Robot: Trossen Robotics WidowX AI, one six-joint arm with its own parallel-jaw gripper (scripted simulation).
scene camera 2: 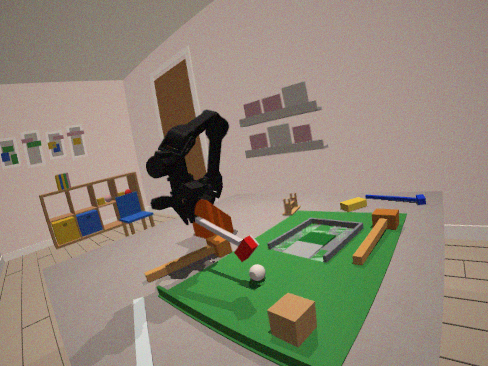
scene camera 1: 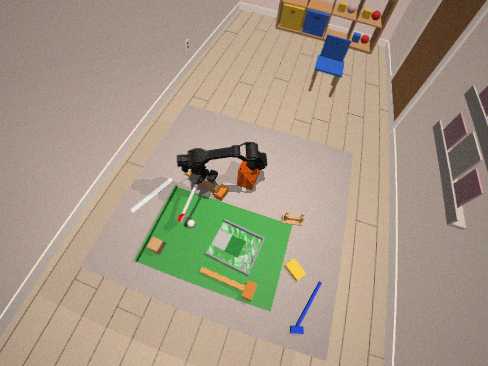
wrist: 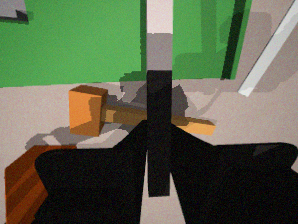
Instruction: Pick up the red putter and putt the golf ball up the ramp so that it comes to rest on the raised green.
Labels:
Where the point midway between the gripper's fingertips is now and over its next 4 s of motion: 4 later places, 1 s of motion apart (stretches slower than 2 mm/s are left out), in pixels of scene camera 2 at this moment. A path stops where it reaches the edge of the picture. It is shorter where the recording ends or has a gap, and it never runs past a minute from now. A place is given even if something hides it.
My gripper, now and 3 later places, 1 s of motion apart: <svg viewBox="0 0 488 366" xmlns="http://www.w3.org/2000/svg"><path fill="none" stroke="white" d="M189 224L186 243L182 250L214 227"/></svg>

